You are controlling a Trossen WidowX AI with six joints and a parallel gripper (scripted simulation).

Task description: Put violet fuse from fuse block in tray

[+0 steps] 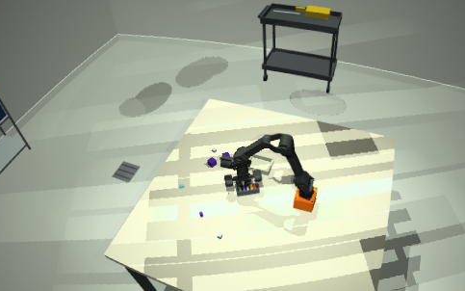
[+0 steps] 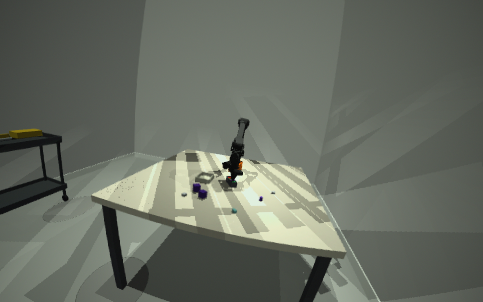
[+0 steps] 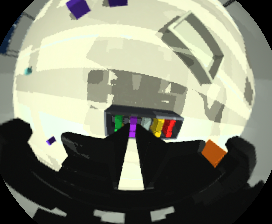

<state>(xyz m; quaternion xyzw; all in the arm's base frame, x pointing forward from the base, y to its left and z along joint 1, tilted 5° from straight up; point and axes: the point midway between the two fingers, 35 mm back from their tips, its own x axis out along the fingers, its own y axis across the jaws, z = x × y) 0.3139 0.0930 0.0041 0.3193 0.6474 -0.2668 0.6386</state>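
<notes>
My gripper tip is 2 cm short of the shallow white tray, 20 cm to the left of it and 3 cm above it. Round my gripper tip: teal fuse: 32 cm ahead, 14 cm to the left, 3 cm below; then dark purple fuse: 11 cm ahead, 24 cm to the left, 2 cm below.
</notes>
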